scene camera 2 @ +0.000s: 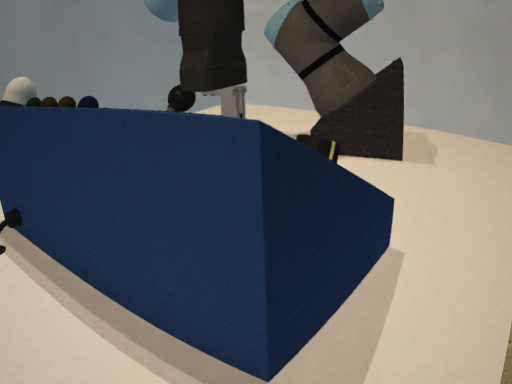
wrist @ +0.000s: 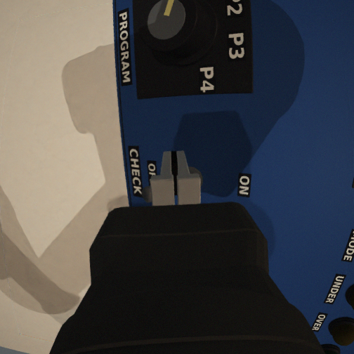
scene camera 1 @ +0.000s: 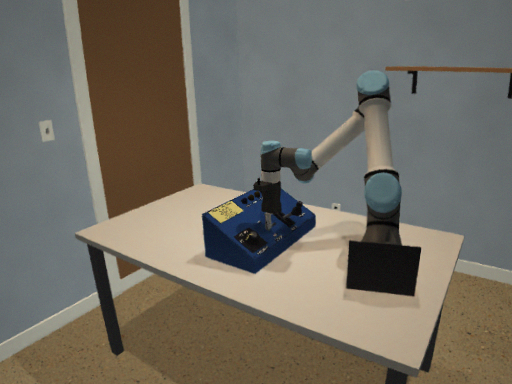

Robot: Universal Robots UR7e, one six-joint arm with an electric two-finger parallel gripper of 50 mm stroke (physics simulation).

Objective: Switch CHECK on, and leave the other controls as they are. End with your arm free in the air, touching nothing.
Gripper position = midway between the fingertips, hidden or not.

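There is a blue control box (scene camera 2: 231, 236) in what I see, and I find it again in scene camera 1 (scene camera 1: 224, 227) and in the wrist view (wrist: 258, 118). My gripper (wrist: 173, 164) is in sight too.
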